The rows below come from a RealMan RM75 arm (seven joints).
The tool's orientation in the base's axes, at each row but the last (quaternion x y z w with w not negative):
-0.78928 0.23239 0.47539 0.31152
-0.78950 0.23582 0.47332 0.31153
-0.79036 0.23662 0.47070 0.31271
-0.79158 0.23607 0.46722 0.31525
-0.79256 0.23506 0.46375 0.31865
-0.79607 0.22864 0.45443 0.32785
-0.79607 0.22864 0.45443 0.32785
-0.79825 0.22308 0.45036 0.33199
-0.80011 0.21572 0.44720 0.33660
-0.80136 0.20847 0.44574 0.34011
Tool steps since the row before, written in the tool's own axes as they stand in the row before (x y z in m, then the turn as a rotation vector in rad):
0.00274 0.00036 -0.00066 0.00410 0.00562 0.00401
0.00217 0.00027 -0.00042 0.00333 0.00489 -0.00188
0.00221 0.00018 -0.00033 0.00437 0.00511 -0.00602
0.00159 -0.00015 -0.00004 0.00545 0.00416 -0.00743
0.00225 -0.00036 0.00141 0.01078 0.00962 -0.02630
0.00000 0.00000 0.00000 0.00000 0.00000 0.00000
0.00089 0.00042 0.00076 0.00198 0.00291 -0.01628
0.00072 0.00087 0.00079 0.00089 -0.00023 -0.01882
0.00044 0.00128 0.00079 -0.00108 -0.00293 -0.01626
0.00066 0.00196 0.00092 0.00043 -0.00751 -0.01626
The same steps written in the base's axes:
0.00137 -0.00092 -0.00232 -0.00435 -0.00135 -0.00661
0.00103 -0.00066 -0.00186 -0.00067 -0.00500 -0.00362
0.00106 -0.00054 -0.00190 0.00212 -0.00820 -0.00311
0.00084 -0.00005 -0.00136 0.00407 -0.00865 -0.00329
0.00045 0.00109 -0.00240 0.01392 -0.02645 -0.00265
0.00000 0.00000 0.00000 0.00000 0.00000 0.00000
-0.00028 0.00021 -0.00119 0.00837 -0.01399 0.00341
-0.00066 -0.00006 -0.00121 0.01133 -0.01365 0.00634
-0.00105 -0.00031 -0.00112 0.01062 -0.00985 0.00801
-0.00144 -0.00068 -0.00161 0.01432 -0.00678 0.00837

